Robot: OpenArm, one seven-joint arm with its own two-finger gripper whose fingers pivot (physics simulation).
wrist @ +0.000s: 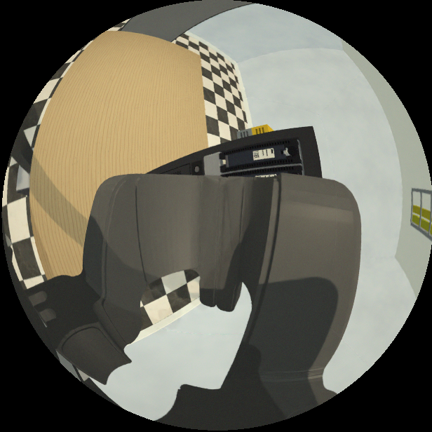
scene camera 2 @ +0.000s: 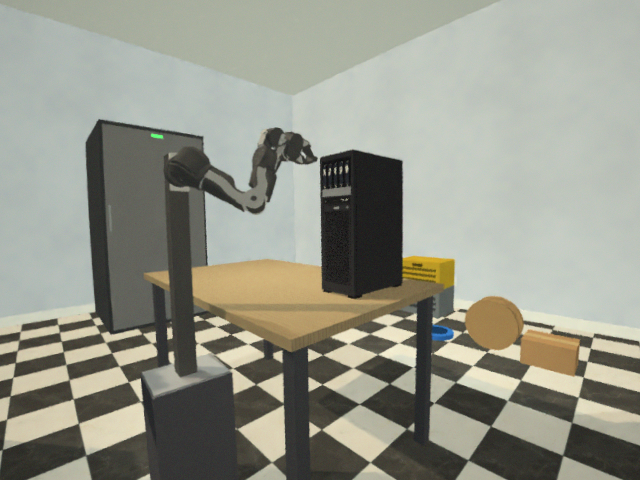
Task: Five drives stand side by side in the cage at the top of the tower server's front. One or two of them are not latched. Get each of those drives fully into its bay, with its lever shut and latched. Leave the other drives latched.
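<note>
The black tower server [scene camera 2: 377, 222] [wrist: 312, 145] stands upright on the table. In the scene view, five drives [scene camera 2: 334, 174] stand side by side in the cage at the top of its front; their levers are too small to judge. In the wrist view, one dark blue drive [wrist: 240, 159] with a white label shows above the fingers, its lever lying along its face. I cannot tell whether it is latched. Part of a second drive shows beside it; the others are hidden behind the fingers. My gripper [scene camera 2: 314, 159] [wrist: 228, 245] is shut and empty, in front of the cage's upper edge and apart from it.
The wooden table [scene camera 2: 248, 284] [wrist: 120, 100] carries the server. A tall grey cabinet [scene camera 2: 149, 222] stands behind the arm at the left. Behind the table are a yellow crate [scene camera 2: 434, 268], a blue ring [scene camera 2: 443, 336], a round brown piece [scene camera 2: 491, 322] and a brown box [scene camera 2: 549, 352].
</note>
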